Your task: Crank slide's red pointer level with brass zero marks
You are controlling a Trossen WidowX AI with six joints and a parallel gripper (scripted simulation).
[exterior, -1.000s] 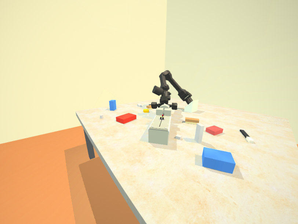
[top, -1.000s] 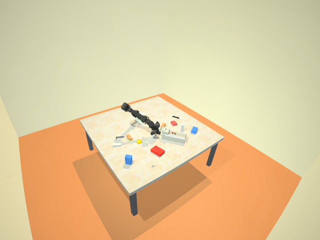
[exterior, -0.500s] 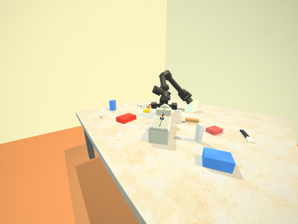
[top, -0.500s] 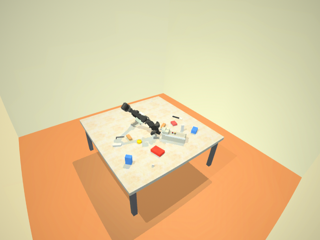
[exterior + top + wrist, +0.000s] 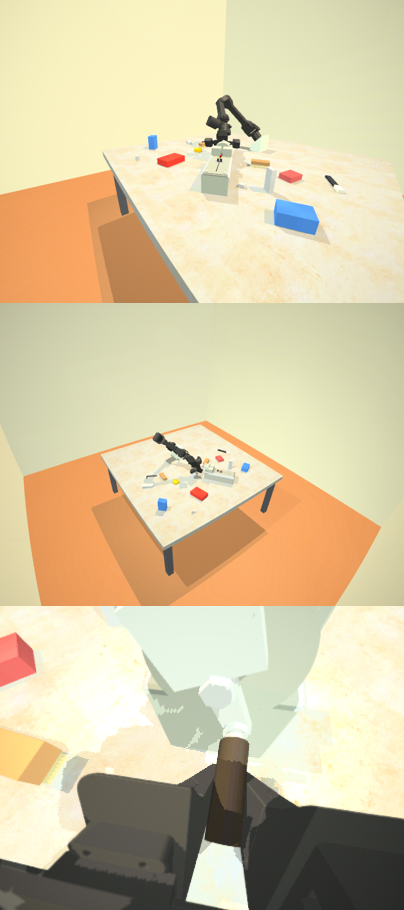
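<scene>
Now: gripper tip 4 cm below the crank. From my gripper tip the other things lie so: brown crank handle: 3 cm above, 1 cm to the right, 1 cm behind; red pointer: 10 cm to the left, 10 cm ahead, 5 cm above; yellow disc: 25 cm to the right, 4 cm behind, 3 cm below.
</scene>
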